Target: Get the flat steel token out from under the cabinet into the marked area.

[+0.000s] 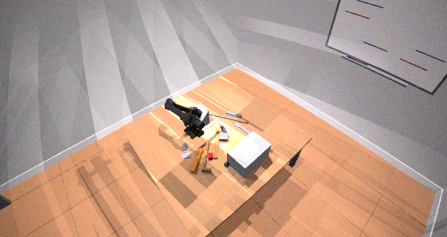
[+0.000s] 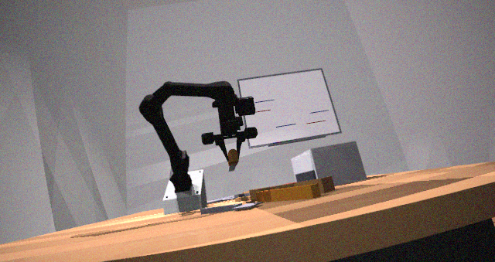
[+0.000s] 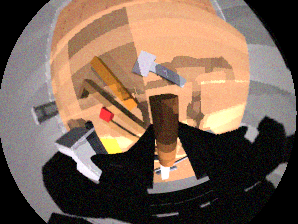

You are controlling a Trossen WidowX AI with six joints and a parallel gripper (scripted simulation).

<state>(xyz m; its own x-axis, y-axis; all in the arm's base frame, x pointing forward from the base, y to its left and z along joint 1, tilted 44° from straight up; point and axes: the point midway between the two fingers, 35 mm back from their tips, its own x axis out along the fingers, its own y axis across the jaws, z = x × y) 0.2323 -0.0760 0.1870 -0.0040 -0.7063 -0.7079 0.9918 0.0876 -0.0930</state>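
The orange bar lies 13 cm below my gripper tip, 13 cm ahead of it and 8 cm to the right of it. Round my gripper tip: thin wooden stick (14 cm to the left, 14 cm below, 9 cm ahead); red block (17 cm ahead, 12 cm below, 2 cm to the left); grey block (23 cm to the left, 13 cm below, 8 cm ahead).
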